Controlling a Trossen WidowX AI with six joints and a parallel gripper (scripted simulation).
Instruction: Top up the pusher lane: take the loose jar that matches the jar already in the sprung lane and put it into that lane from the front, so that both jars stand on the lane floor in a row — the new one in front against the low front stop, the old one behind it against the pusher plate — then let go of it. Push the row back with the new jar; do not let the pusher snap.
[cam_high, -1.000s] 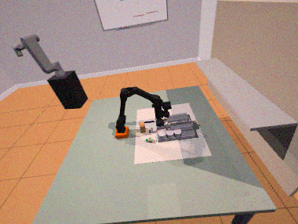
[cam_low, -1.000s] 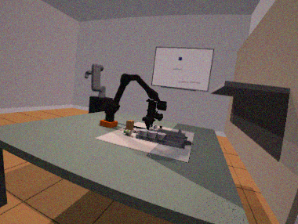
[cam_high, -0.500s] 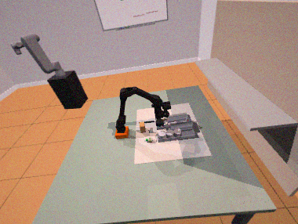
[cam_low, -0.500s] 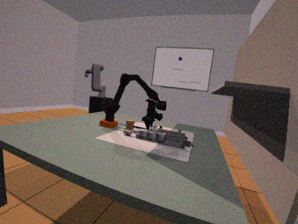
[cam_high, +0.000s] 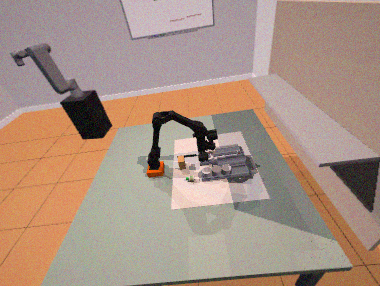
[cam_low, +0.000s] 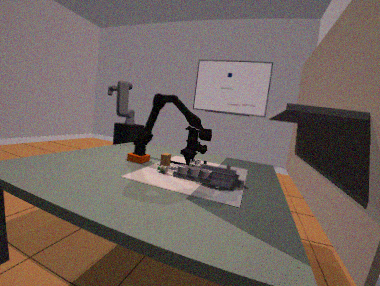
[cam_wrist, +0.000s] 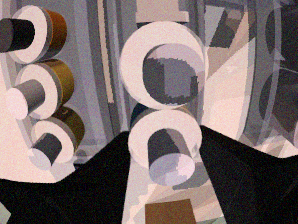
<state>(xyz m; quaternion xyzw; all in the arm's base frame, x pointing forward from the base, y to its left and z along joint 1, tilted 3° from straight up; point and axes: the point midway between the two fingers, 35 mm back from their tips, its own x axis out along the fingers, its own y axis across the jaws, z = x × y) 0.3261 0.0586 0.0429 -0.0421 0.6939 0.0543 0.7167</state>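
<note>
My gripper tip is now 6 cm short of the white mat, 1 cm to the left of it and 3 cm above it. From my gripper tip the other things lie so: grey lane rack 15 cm ahead, 1 cm below; tan block 14 cm behind, 3 cm to the right.
</note>
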